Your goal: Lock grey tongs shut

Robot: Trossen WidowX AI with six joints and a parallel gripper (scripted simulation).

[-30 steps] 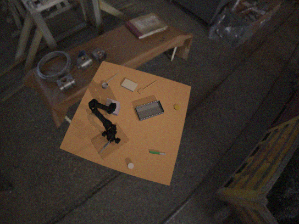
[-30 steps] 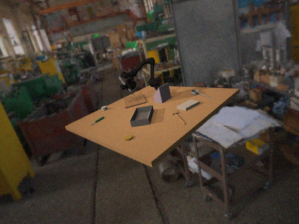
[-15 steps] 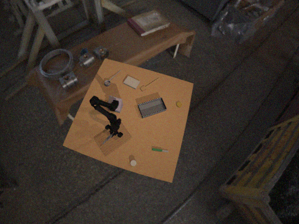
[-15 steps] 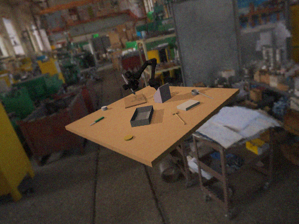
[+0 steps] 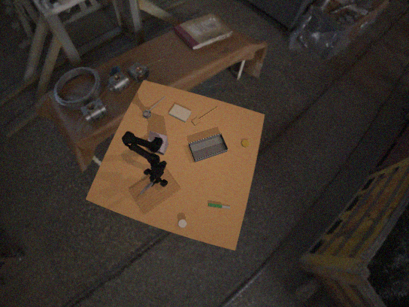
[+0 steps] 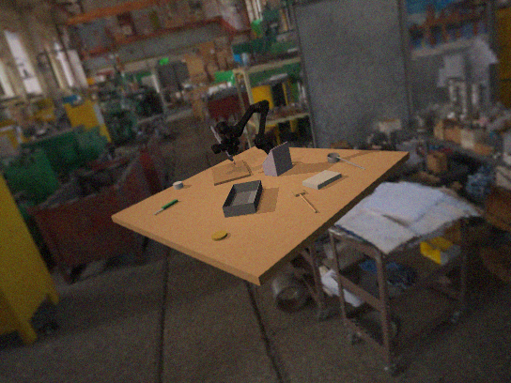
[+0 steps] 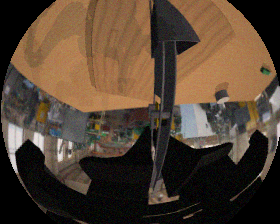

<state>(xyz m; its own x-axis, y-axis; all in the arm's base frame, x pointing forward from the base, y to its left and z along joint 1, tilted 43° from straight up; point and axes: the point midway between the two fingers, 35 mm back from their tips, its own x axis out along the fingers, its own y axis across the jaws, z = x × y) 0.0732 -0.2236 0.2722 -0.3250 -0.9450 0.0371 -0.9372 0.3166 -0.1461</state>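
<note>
My gripper tip is now 15 cm above the wooden board. Also, from my gripper tip: roasting tin (35 cm ahead, 46 cm to the left, 13 cm below); then yellow disc (67 cm ahead, 59 cm to the left, 15 cm below); then white cap (29 cm ahead, 21 cm to the right, 14 cm below).
</note>
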